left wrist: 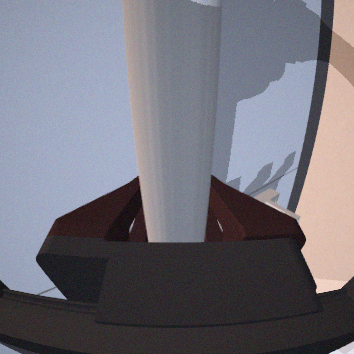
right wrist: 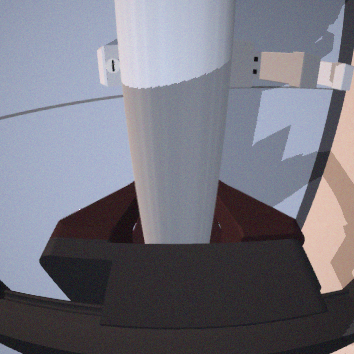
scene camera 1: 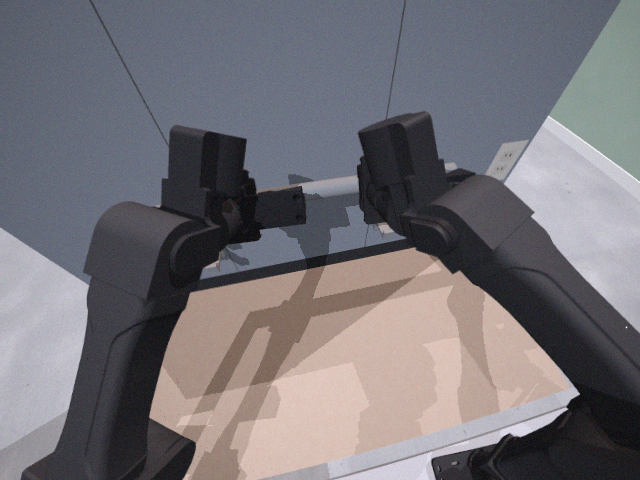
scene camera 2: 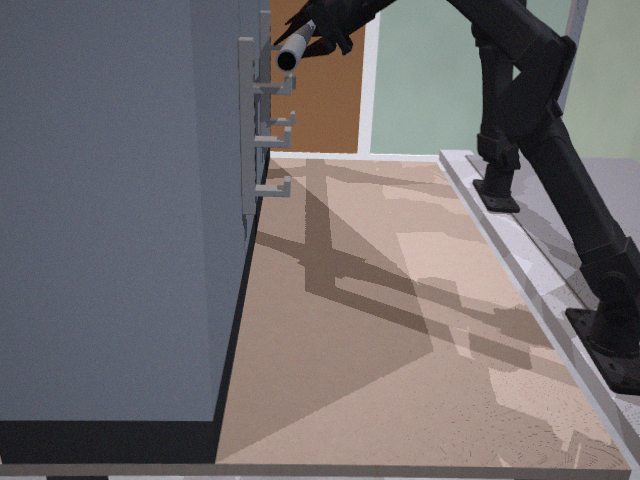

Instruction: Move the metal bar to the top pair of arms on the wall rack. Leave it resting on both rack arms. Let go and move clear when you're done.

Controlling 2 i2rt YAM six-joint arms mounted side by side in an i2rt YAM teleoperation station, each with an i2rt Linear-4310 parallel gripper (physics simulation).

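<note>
The metal bar [scene camera 1: 333, 187] [scene camera 2: 295, 45] [left wrist: 175, 110] [right wrist: 177, 125] is a light grey tube held level across the front of the wall rack [scene camera 2: 247, 124]. In scene camera 2 its near end shows just above the upturned tip of the near top rack arm [scene camera 2: 271, 87], with a small gap. My left gripper [scene camera 2: 302, 39] [left wrist: 175, 177] is shut on the bar. My right gripper [right wrist: 176, 176] is also shut on the bar, nearer its right end. In the right wrist view the bar crosses in front of a rack upright. The far top rack arm is mostly hidden in scene camera 2.
Lower near rack arms [scene camera 2: 271, 139] [scene camera 2: 271, 190] stick out below the top one. The far rack upright [scene camera 2: 264, 77] stands behind. The grey wall [scene camera 1: 289, 77] rises behind the bar. A wall outlet [scene camera 1: 506, 156] is at the right. The tan table top [scene camera 1: 320, 403] [scene camera 2: 361, 392] lies below.
</note>
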